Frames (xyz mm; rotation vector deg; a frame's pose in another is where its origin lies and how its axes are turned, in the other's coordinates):
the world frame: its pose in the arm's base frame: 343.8 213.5 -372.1 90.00 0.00 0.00
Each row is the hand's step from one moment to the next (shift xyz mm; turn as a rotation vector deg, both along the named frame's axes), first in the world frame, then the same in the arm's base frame.
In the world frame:
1: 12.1 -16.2 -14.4 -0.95 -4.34 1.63
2: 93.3 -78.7 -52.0 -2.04 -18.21 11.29
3: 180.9 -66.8 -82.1 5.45 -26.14 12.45
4: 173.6 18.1 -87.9 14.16 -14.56 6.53
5: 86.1 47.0 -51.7 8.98 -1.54 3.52
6: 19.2 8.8 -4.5 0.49 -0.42 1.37
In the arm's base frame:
1: 12.1 14.4 -16.2 -0.95 -1.63 -4.34
2: 93.3 52.0 -78.7 -2.04 -11.29 -18.21
3: 180.9 82.1 -66.8 5.45 -12.45 -26.14
4: 173.6 87.9 18.1 14.16 -6.53 -14.56
5: 86.1 51.7 47.0 8.98 -3.52 -1.54
6: 19.2 4.5 8.8 0.49 -1.37 -0.42

